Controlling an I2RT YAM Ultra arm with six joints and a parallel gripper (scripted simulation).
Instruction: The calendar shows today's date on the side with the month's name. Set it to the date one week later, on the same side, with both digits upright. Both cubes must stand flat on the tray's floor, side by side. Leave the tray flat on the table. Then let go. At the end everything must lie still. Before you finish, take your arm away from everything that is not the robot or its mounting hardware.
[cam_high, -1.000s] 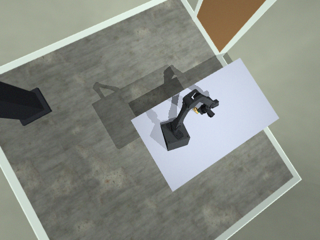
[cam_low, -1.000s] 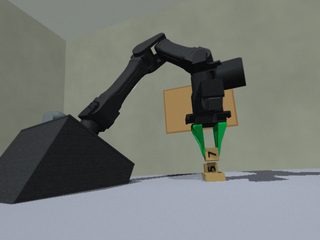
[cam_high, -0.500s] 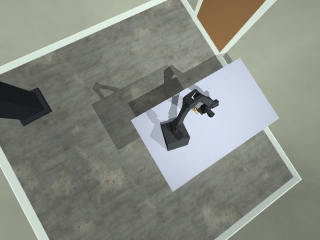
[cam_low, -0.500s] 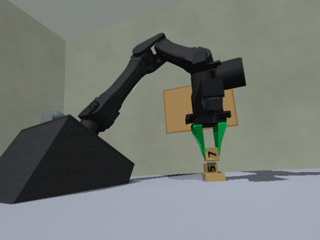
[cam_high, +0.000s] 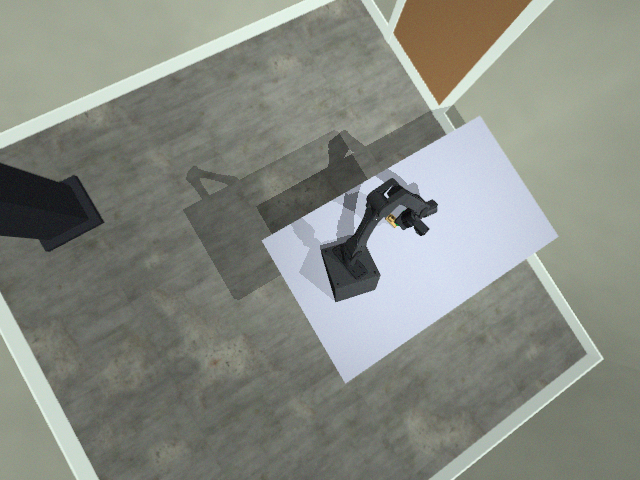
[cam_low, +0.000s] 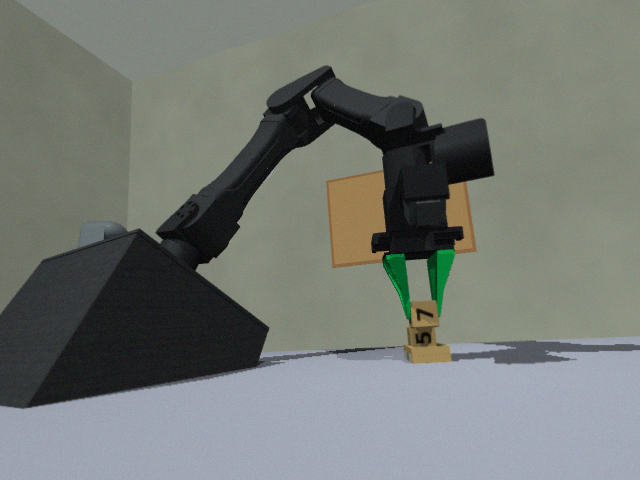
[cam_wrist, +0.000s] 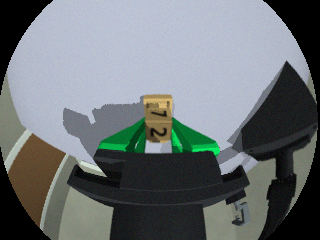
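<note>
Now: hand 5 cm above the wooden tray, 2 cm to the right of it and 1 cm past it. The rest, counted from my hand: wooden cube (right at my hand).
</note>
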